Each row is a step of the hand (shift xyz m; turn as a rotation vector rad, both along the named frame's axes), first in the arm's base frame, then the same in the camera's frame.
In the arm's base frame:
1: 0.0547 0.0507 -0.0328 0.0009 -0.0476 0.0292
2: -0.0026 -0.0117 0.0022 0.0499 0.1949 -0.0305
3: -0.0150 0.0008 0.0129 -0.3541 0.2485 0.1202
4: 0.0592 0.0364 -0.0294 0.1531 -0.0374 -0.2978
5: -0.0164 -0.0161 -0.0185 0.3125 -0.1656 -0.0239
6: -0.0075 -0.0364 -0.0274 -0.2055 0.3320 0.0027
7: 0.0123 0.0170 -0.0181 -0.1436 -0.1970 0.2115
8: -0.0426 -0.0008 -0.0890 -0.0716 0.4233 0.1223
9: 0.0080 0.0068 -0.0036 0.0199 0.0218 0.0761
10: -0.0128 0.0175 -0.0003 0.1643 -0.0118 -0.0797
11: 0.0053 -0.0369 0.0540 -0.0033 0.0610 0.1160
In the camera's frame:
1: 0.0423 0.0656 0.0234 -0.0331 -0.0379 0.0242
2: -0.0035 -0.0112 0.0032 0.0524 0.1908 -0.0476
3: -0.0142 -0.0045 -0.0131 -0.1312 0.0726 -0.4232
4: 0.0381 0.0554 0.0342 0.3067 0.0000 0.1396
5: 0.0153 -0.0240 -0.0079 0.0391 -0.0066 0.3522
6: 0.0232 -0.0389 0.0090 0.0071 0.1994 -0.3356
7: 0.0206 0.0184 0.0022 -0.2411 -0.2129 -0.0263
8: 0.0840 -0.0311 -0.0413 -0.0904 0.3557 -0.2542
9: 0.0049 0.0092 0.0038 -0.0716 0.0377 0.0109
10: 0.0006 0.0096 -0.0195 0.0938 0.0546 0.1473
11: -0.0563 -0.0234 0.0242 -0.1099 0.0666 -0.0260

